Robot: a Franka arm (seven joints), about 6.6 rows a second.
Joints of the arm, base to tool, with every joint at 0 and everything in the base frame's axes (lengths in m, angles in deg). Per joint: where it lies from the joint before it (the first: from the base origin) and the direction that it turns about. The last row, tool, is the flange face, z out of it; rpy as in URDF.
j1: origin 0 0 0.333 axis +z
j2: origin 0 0 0 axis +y
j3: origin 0 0 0.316 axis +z
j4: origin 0.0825 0 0 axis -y
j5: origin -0.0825 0 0.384 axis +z
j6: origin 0 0 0 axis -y
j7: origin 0.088 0 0 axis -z
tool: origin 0 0 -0.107 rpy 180 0 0
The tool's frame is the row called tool.
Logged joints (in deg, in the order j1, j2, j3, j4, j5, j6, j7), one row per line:
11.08 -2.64 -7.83 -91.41 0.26 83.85 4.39
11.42 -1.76 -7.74 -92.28 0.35 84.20 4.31
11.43 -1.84 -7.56 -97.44 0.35 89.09 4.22
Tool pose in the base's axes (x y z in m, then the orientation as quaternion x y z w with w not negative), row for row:
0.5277 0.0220 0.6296 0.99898 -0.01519 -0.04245 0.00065
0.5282 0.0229 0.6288 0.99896 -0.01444 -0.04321 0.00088
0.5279 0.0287 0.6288 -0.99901 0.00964 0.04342 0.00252
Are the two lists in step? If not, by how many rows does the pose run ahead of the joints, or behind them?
The pose runs 2 rows behind the joints: the pose in row i belongs to the joints in row i - 2.
